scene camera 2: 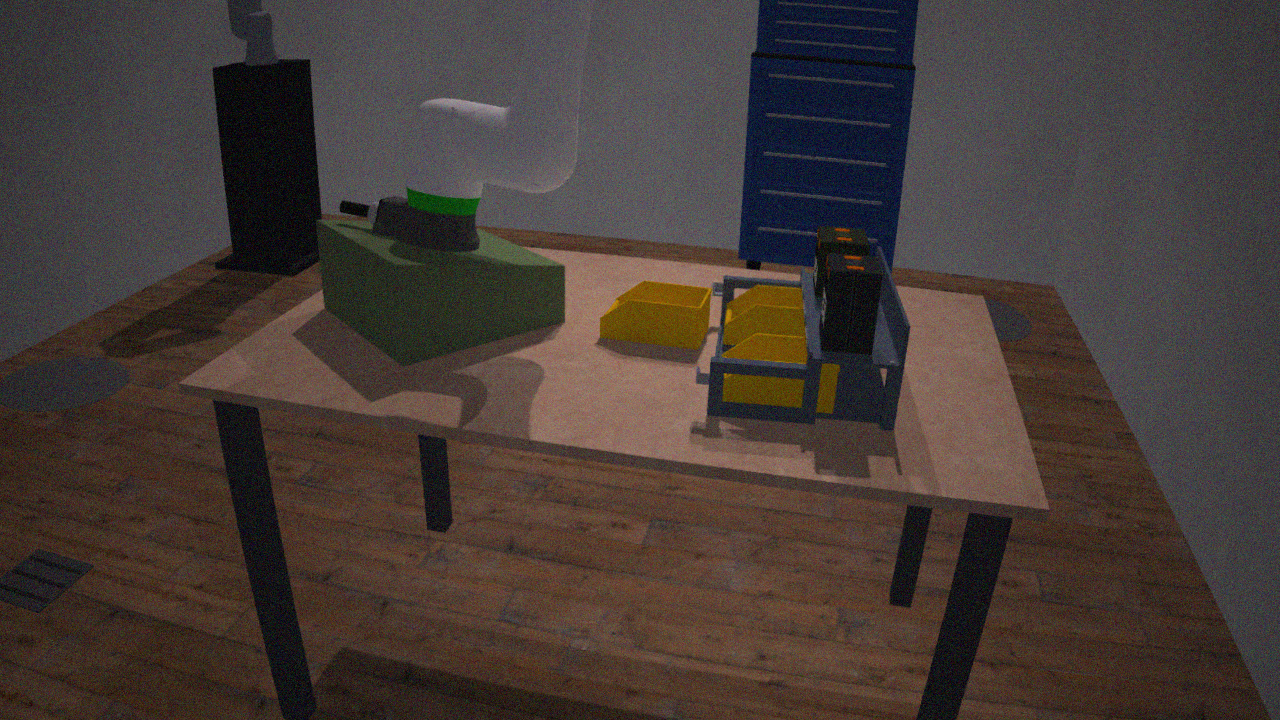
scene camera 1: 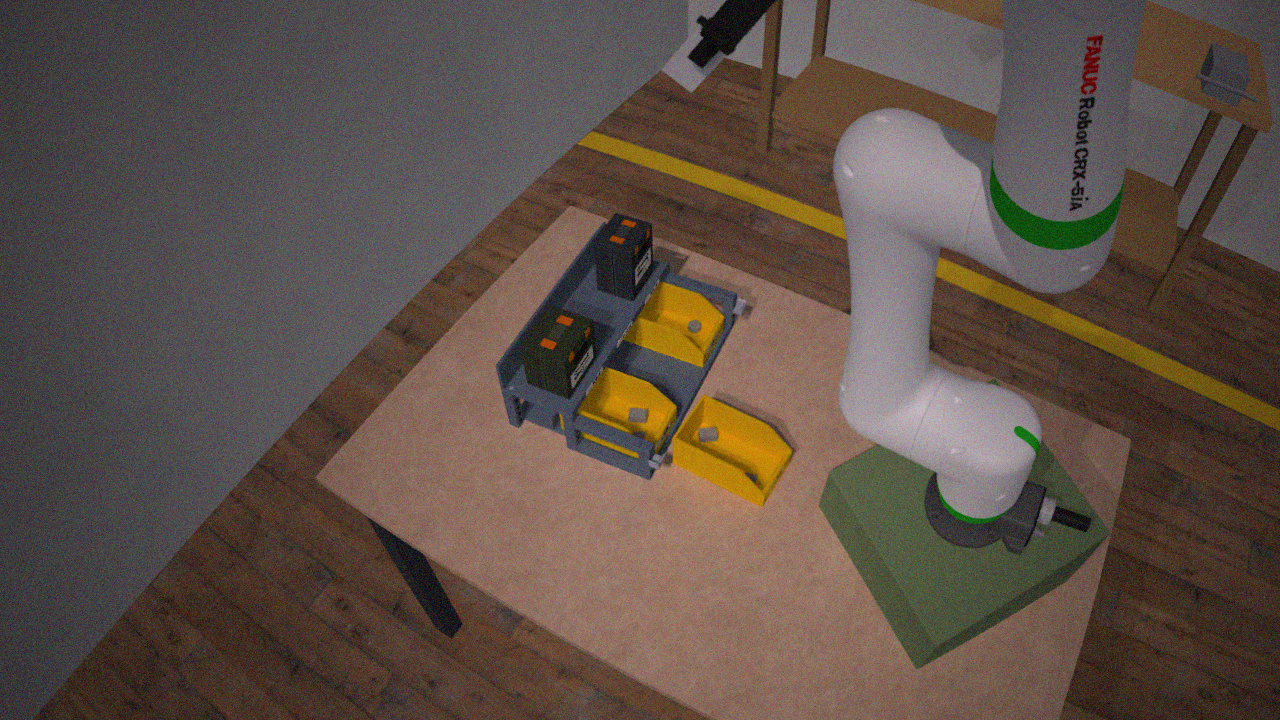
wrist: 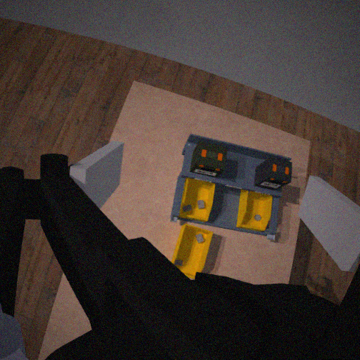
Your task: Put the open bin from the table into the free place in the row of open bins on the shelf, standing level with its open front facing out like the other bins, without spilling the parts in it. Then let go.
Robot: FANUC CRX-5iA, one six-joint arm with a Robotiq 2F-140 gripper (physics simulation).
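Where they show: arm's base, origin of its link: [scene camera 2: 437,241] [scene camera 1: 971,502].
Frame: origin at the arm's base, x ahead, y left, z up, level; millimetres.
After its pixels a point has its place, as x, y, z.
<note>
The yellow open bin [scene camera 1: 733,452] {397, 3, -135} [scene camera 2: 662,320] {412, -28, -93} [wrist: 193,247] stands upright on the table, just in front of the shelf [scene camera 1: 614,452] {567, 107, -122} [scene camera 2: 760,412] {600, -254, -126} [wrist: 227,207], slightly turned, its low front away from it. Small grey parts lie inside. In the shelf's lower row stand two yellow bins: one [scene camera 1: 626,402] {605, 4, -129} [wrist: 197,197] behind the table bin, the other [scene camera 1: 678,320] {618, -210, -129} [wrist: 255,207] at the far end in scene camera 1. The free place is between them. My gripper [wrist: 214,179] is open and empty, high above the shelf; one finger [scene camera 1: 720,35] {340, 268, 770} shows at the top of scene camera 1.
An olive box [scene camera 1: 559,353] {666, 91, 59} [wrist: 208,157] and a black box [scene camera 1: 624,257] {683, -133, 68} [scene camera 2: 850,304] {709, -217, 38} [wrist: 273,173] stand on the shelf's upper level, behind the bins. A green block [scene camera 1: 948,582] {-12, 131, -20} [scene camera 2: 447,300] {86, -157, -45} under the arm's base stands on the table [scene camera 1: 572,555] {530, 299, -138} [scene camera 2: 572,394] {320, -246, -138}.
</note>
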